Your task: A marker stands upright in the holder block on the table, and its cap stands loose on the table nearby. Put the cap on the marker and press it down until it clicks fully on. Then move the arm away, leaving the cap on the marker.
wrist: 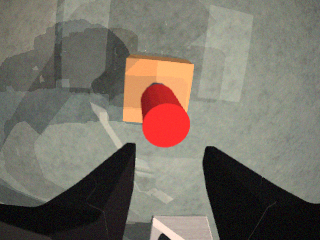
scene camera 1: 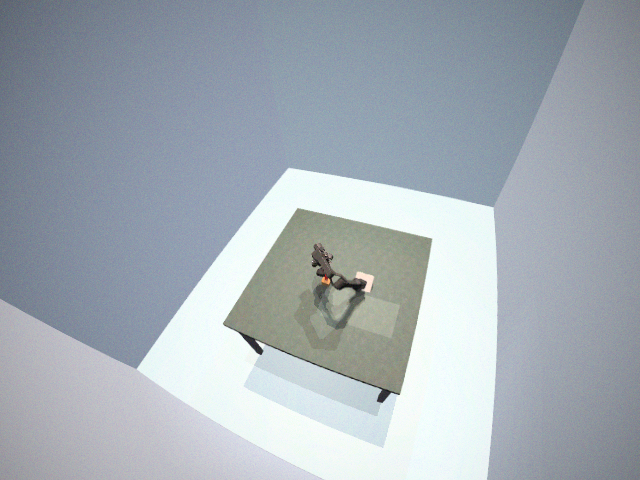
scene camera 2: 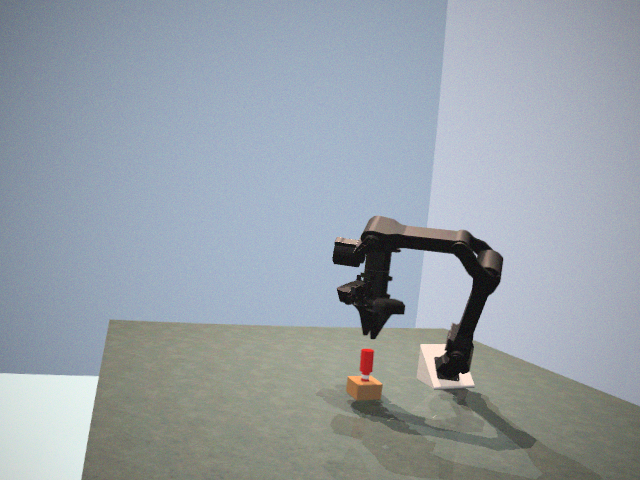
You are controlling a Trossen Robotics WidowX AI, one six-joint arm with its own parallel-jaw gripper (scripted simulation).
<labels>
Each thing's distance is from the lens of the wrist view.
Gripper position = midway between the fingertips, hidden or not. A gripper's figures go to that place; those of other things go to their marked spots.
my gripper (wrist: 170,153): 10 cm
red cap (wrist: 165,123): 12 cm
</labels>
